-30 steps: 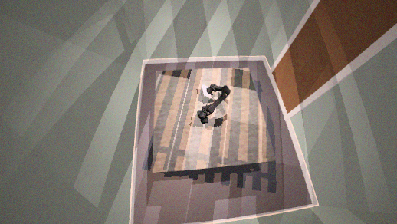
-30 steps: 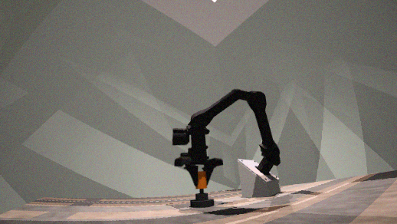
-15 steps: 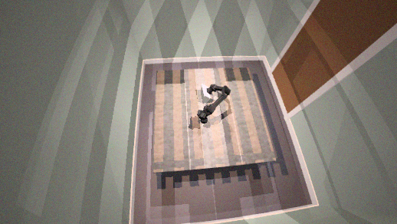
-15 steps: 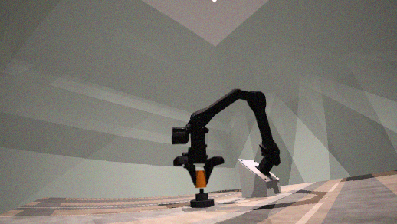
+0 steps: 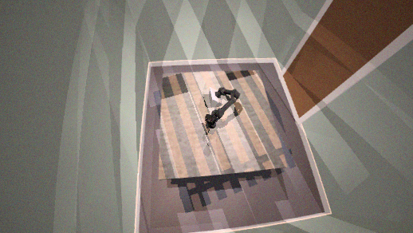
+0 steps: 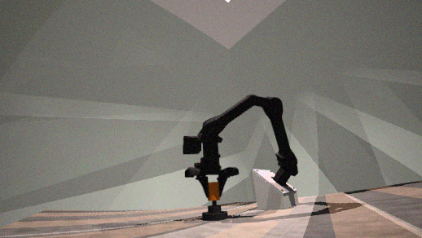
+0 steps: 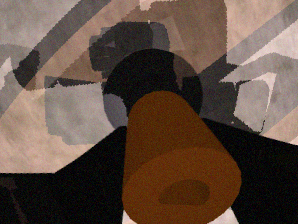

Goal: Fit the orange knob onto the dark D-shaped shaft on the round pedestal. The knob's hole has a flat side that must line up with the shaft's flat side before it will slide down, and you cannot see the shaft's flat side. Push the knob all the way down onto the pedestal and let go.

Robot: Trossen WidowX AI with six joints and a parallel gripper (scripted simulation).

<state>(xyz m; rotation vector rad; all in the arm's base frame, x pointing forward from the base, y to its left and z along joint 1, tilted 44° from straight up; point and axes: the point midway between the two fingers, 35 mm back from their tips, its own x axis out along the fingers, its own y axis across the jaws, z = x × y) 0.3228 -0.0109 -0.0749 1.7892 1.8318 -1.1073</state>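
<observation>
My gripper tip is 2 cm below the orange knob. Also, from my gripper tip: dark round pedestal (4 cm below).
</observation>
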